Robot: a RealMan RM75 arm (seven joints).
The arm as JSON. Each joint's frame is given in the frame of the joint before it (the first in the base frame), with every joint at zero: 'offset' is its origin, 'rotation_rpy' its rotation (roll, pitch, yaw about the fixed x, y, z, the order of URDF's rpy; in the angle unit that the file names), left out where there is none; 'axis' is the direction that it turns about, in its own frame. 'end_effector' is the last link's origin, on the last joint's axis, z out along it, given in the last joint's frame.
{
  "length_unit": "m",
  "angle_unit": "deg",
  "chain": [
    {
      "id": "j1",
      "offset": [
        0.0,
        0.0,
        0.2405
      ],
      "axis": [
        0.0,
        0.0,
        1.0
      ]
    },
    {
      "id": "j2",
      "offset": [
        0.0,
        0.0,
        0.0
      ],
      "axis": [
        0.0,
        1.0,
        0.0
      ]
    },
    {
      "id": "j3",
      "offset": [
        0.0,
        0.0,
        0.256
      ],
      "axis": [
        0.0,
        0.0,
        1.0
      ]
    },
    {
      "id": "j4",
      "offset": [
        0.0,
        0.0,
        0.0
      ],
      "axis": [
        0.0,
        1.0,
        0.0
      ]
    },
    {
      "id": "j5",
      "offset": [
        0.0,
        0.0,
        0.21
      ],
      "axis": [
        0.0,
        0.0,
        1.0
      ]
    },
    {
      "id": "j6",
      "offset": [
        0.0,
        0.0,
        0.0
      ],
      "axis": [
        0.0,
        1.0,
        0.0
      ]
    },
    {
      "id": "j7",
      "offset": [
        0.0,
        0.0,
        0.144
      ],
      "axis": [
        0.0,
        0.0,
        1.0
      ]
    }
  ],
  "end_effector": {
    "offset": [
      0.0,
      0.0,
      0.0
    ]
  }
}
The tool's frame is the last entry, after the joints.
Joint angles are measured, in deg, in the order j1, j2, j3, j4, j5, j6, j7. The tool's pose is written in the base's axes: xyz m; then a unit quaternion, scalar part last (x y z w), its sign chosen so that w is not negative. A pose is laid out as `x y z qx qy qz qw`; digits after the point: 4 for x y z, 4 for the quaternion.
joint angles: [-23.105 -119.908 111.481 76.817 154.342 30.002 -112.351]
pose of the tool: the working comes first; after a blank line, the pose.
Where each joint sits with the arm in this pose, in the base's axes (m; each line is computed from the numbers above, not from the rounded line before):
j1: 0.0000 0.0000 0.2405
j2: 0.0000 0.0000 0.2405
j3: -0.2041 0.0871 0.1129
j4: -0.2041 0.0871 0.1129
j5: -0.1333 0.2637 0.0241
j6: -0.1333 0.2637 0.0241
j7: -0.1407 0.3623 -0.0806
the tool: -0.1407 0.3623 -0.0806

-0.1407 0.3623 -0.0806 -0.9048 0.2117 0.1108 0.3525
